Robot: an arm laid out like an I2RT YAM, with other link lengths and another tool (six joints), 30 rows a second.
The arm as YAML. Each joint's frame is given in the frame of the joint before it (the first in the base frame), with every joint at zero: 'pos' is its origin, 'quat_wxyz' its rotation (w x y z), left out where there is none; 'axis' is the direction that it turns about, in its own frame. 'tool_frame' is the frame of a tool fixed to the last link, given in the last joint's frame.
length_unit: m
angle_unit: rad
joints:
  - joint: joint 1
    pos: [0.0, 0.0, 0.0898]
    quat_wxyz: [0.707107, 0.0, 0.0, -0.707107]
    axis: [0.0, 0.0, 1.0]
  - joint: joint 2
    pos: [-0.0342, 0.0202, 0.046]
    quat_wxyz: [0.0, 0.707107, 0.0, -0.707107]
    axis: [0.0, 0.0, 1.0]
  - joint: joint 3
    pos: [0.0, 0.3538, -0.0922]
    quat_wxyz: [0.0, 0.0, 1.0, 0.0]
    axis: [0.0, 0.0, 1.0]
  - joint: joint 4
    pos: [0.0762, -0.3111, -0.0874]
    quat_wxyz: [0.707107, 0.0, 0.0, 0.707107]
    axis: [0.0, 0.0, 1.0]
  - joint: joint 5
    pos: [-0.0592, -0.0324, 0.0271]
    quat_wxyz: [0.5, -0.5, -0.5, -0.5]
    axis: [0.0, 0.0, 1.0]
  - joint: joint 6
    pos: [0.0, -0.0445, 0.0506]
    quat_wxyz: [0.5, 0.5, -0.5, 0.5]
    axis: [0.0, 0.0, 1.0]
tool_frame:
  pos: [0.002, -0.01, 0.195]
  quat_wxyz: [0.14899, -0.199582, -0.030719, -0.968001]
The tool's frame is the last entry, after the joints.
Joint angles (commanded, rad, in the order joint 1, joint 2, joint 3, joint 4, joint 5, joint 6), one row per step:
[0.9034, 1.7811, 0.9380, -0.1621, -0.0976, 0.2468]
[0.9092, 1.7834, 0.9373, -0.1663, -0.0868, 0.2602]
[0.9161, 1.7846, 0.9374, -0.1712, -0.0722, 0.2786]
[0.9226, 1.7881, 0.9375, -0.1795, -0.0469, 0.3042]
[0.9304, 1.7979, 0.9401, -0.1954, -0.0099, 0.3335]
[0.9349, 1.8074, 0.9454, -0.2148, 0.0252, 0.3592]
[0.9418, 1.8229, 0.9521, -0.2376, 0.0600, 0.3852]
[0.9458, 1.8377, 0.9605, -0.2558, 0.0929, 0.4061]
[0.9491, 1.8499, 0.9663, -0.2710, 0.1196, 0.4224]
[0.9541, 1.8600, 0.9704, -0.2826, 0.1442, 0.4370]
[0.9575, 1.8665, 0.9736, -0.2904, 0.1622, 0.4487]
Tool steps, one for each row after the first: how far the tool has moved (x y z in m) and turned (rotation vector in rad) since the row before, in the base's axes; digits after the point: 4 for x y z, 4 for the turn. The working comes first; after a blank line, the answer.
Tool pose at each row, in the base's axes (x y z in m, rotation vector in rad; the steps are taken from these numbers as rounded here):
[0.2958, 0.4019, 0.0361, -2.7091, -0.6268, 0.0479]
[0.2944, 0.4008, 0.0340, -2.7193, -0.6115, 0.0525]
[0.2934, 0.3996, 0.0325, -2.7309, -0.5895, 0.0541]
[0.2940, 0.3957, 0.0296, -2.7534, -0.5519, 0.0538]
[0.2952, 0.3893, 0.0238, -2.7910, -0.5049, 0.0547]
[0.2975, 0.3822, 0.0193, -2.8280, -0.4589, 0.0539]
[0.2982, 0.3750, 0.0125, -2.8692, -0.4158, 0.0602]
[0.3009, 0.3688, 0.0075, -2.9051, -0.3768, 0.0574]
[0.3027, 0.3632, 0.0033, -2.9352, -0.3464, 0.0554]
[0.3037, 0.3588, -0.0001, -2.9608, -0.3220, 0.0504]
[0.3048, 0.3558, -0.0019, -2.9779, -0.3025, 0.0444]

[-0.0014, -0.0011, -0.0021, -0.0078, 0.0036, -0.0113]
[-0.0010, -0.0012, -0.0015, -0.0076, 0.0024, -0.0164]
[0.0006, -0.0039, -0.0029, -0.0155, 0.0014, -0.0285]
[0.0012, -0.0064, -0.0058, -0.0295, 0.0006, -0.0362]
[0.0023, -0.0071, -0.0045, -0.0296, -0.0008, -0.0350]
[0.0007, -0.0072, -0.0068, -0.0358, 0.0028, -0.0321]
[0.0027, -0.0062, -0.0050, -0.0306, -0.0032, -0.0291]
[0.0018, -0.0056, -0.0042, -0.0264, -0.0027, -0.0225]
[0.0010, -0.0044, -0.0034, -0.0225, -0.0046, -0.0181]
[0.0011, -0.0030, -0.0018, -0.0147, -0.0046, -0.0142]

